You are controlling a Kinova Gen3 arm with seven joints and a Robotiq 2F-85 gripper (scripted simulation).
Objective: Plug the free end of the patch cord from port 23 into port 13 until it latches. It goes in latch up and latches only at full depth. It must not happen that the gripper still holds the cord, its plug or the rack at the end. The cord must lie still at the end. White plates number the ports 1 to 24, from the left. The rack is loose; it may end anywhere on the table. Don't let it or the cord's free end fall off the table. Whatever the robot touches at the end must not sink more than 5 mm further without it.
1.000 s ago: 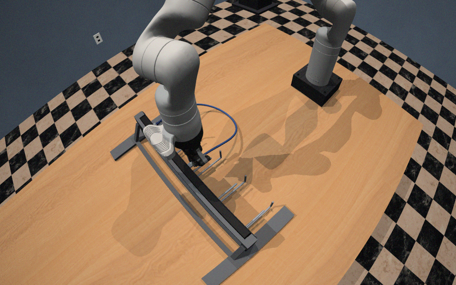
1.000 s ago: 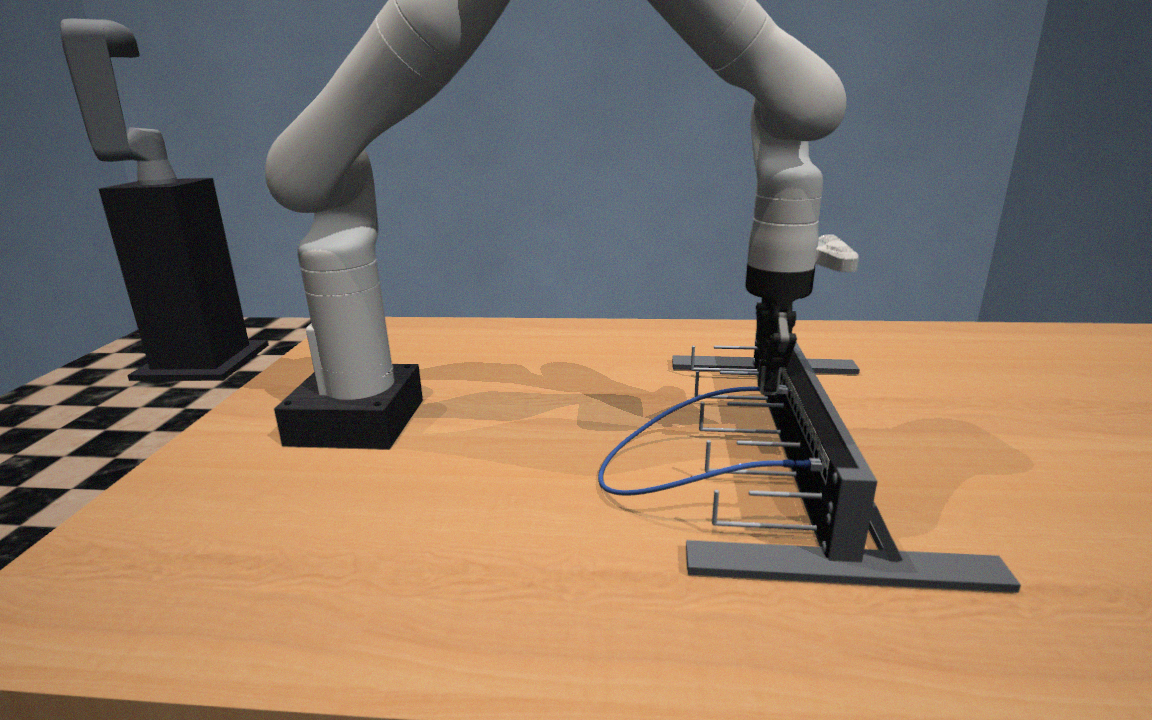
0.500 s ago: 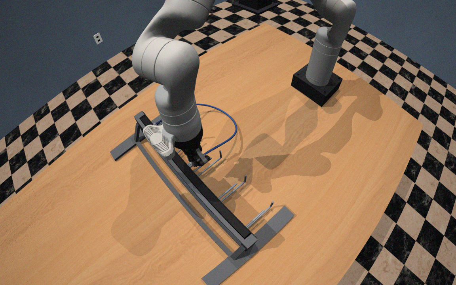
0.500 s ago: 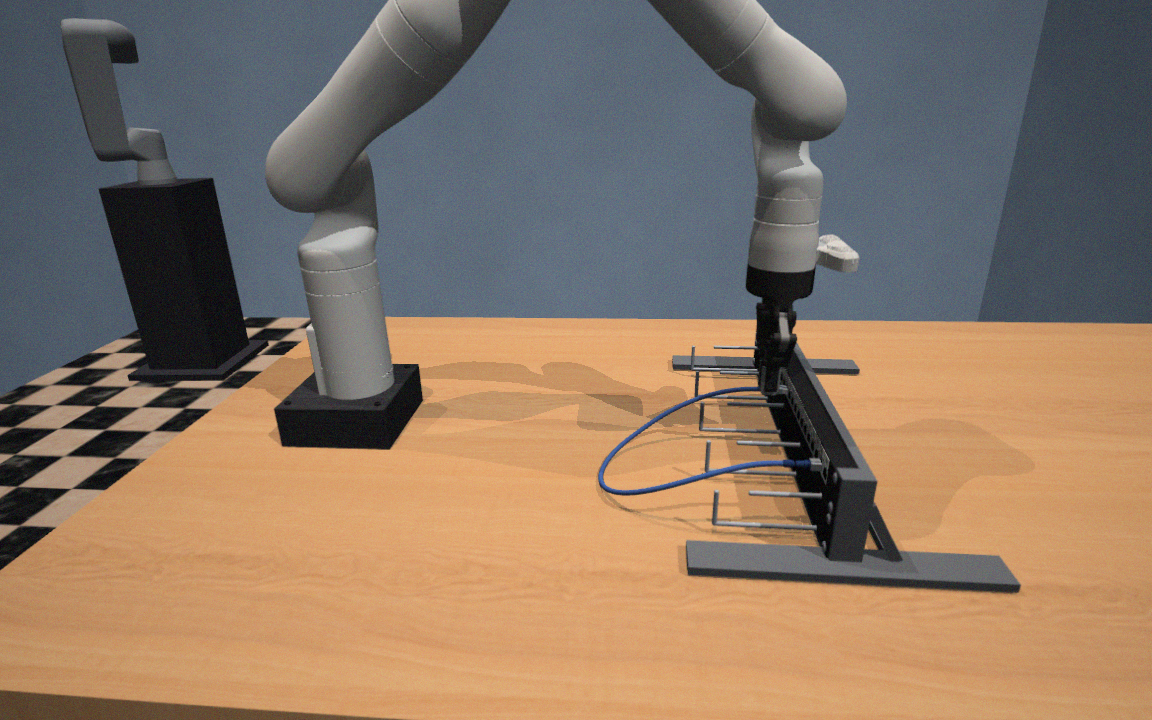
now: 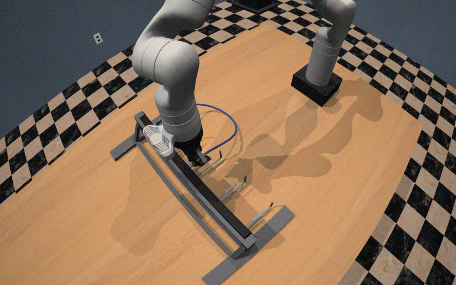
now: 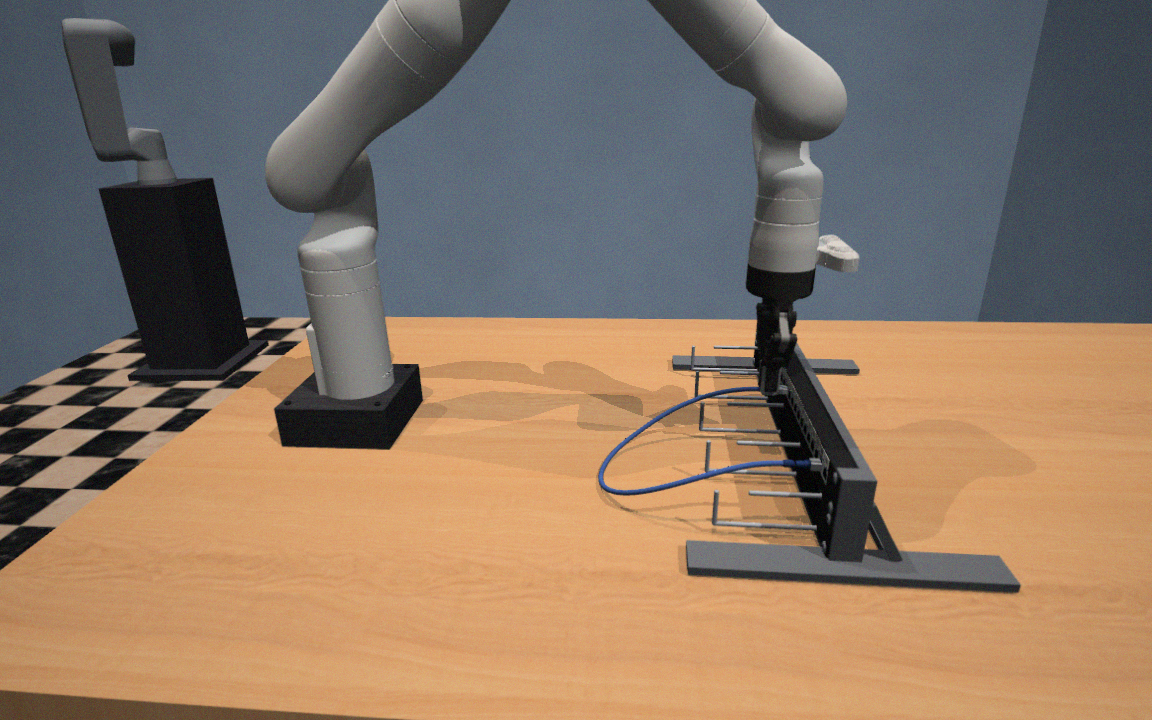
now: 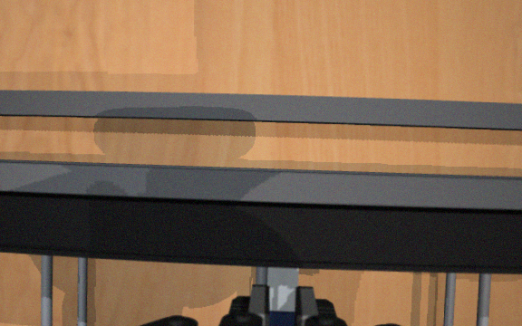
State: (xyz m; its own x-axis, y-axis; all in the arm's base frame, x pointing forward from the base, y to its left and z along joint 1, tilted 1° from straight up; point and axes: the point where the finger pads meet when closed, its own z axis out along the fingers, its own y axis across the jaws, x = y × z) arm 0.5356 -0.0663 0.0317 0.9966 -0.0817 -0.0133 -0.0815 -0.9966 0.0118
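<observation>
Right now my hand is 10 mm short of the plug and 10 mm above it.
</observation>
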